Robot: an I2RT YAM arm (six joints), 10 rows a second.
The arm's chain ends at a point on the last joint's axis. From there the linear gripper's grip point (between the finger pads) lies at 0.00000 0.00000 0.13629 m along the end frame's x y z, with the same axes.
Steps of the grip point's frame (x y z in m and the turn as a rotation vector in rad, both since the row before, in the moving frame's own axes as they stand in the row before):
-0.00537, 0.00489, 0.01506, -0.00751, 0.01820, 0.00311
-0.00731, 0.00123, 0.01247, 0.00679, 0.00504, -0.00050
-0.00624, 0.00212, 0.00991, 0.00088, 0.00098, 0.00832
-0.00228, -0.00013, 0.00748, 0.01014, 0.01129, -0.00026
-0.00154, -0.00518, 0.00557, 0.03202, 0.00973, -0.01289
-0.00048, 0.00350, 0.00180, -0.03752, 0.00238, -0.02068
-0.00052, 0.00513, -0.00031, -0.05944, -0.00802, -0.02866
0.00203, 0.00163, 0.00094, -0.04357, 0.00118, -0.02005
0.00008, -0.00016, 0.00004, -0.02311, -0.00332, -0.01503
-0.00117, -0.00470, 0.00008, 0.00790, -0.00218, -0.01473
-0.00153, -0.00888, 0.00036, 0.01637, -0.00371, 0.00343
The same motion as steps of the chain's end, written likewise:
-0.00785, 0.00386, 0.01509, -0.00751, 0.01820, 0.00311
-0.00800, 0.00216, 0.01247, 0.00679, 0.00504, -0.00050
-0.00637, 0.00224, 0.00991, 0.00088, 0.00098, 0.00832
-0.00382, 0.00125, 0.00750, 0.01014, 0.01129, -0.00026
-0.00284, -0.00081, 0.00565, 0.03202, 0.00973, -0.01289
-0.00086, -0.00161, 0.00190, -0.03752, 0.00238, -0.02068
0.00046, -0.00298, -0.00006, -0.05944, -0.00802, -0.02866
0.00181, -0.00430, 0.00107, -0.04357, 0.00118, -0.02005
0.00051, -0.00331, 0.00008, -0.02311, -0.00332, -0.01503
-0.00086, -0.00363, 0.00008, 0.00790, -0.00218, -0.01473
-0.00103, -0.00665, 0.00038, 0.01637, -0.00371, 0.00343

